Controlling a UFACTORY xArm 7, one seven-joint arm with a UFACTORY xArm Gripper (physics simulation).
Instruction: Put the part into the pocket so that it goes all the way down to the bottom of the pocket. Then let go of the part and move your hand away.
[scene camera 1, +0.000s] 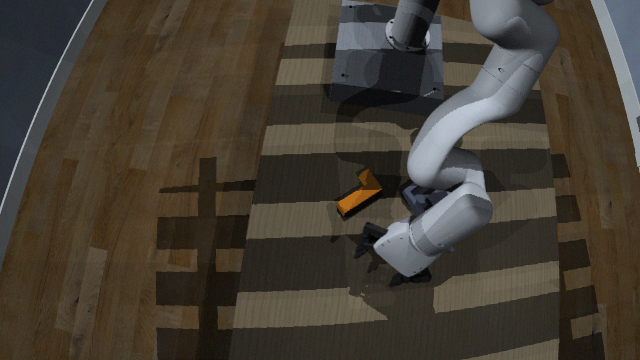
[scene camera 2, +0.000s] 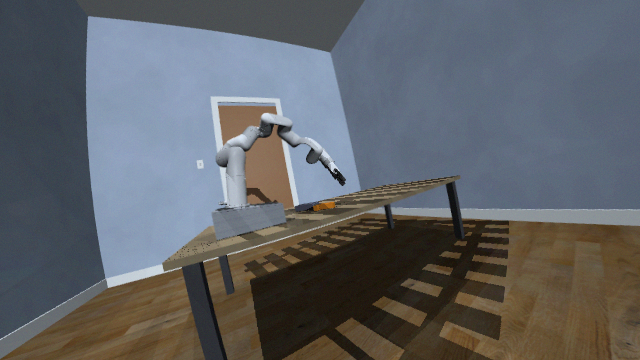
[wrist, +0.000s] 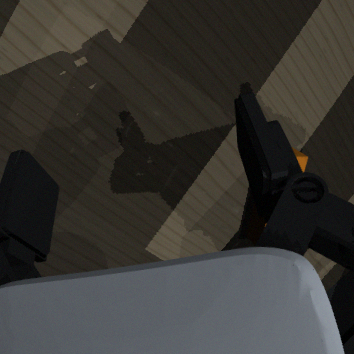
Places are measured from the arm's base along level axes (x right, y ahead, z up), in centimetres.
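Pixels of known places: gripper, between the fingertips: (scene camera 1: 374, 267) (scene camera 2: 344, 183) (wrist: 132, 144); arm's base, origin of its link: (scene camera 1: 407, 34) (scene camera 2: 238, 206).
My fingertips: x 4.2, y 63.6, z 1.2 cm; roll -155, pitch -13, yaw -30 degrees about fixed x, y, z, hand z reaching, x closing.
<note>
Ahead of a thing's pixels: the offset from my fingertips to its top centre. "pt": to the spot under its first point. Level surfaces: height alone.
An orange L-shaped part @(dx +4.7, dy -19.3, dz -9.2 cm) (scene camera 1: 356, 200) (scene camera 2: 326, 205) lies on the table, left of the pocket block. A small bit of the part @(pt dx +8.0, dy -15.5, dz -9.1 cm) (wrist: 301, 160) shows behind the right finger in the wrist view. The dark blue-grey block with the pocket @(dx -14.6, dy -22.5, dz -8.5 cm) (scene camera 1: 414, 198) (scene camera 2: 305, 206) is on the table, partly hidden under the arm in scene camera 1, so its pocket cannot be seen clearly. My gripper (scene camera 1: 376, 269) (scene camera 2: 342, 182) (wrist: 132, 144) is open and empty, tilted and above the table. In scene camera 1 it appears below the part and the block, apart from both.
The striped, shadowed table top @(dz -12.2 cm) (scene camera 1: 290, 265) (scene camera 2: 400, 190) bears everything. The robot's grey base box (scene camera 1: 360, 70) (scene camera 2: 250, 220) stands at the table's far end in scene camera 1. The arm's bent links (scene camera 1: 450, 215) hang over the block.
</note>
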